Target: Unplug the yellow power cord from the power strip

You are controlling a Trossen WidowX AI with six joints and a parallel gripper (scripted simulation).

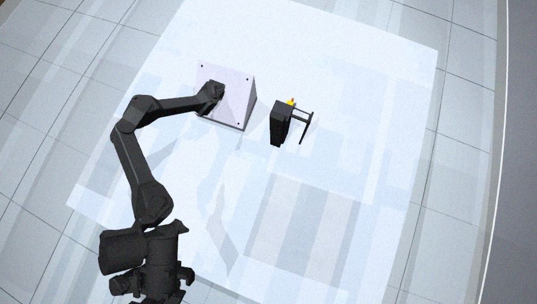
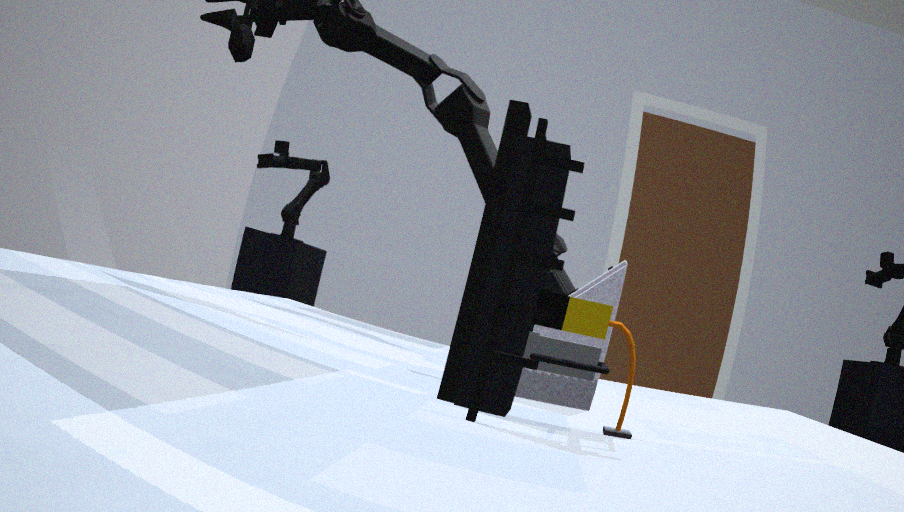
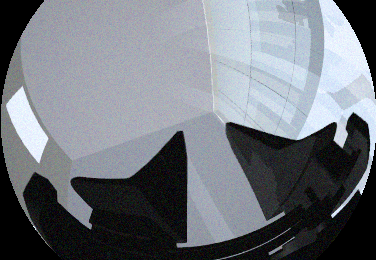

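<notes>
Now: gripper tip 640 mm to the right of the yellow plug, 320 mm above it and 30 mm short of it.
</notes>
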